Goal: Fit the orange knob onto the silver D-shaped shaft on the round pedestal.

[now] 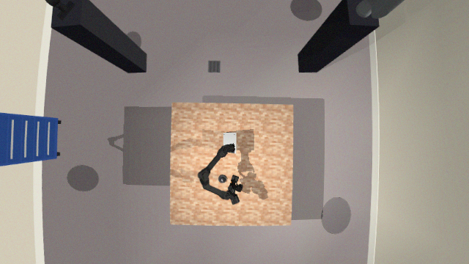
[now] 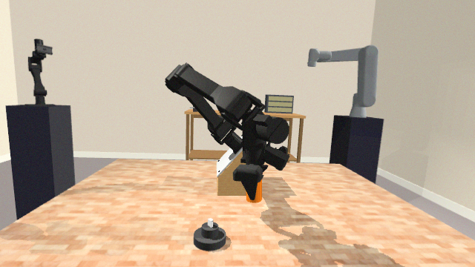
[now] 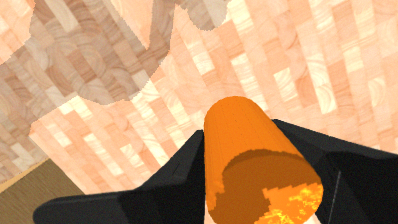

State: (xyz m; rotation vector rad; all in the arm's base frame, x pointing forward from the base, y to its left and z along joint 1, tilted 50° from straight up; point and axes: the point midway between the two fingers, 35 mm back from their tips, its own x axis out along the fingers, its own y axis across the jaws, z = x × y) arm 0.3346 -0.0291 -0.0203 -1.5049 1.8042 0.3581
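Now: gripper tip 110 mm to the left of the round pedestal and 90 mm above it. The rest, counted from my gripper tip: orange knob 30 mm above.
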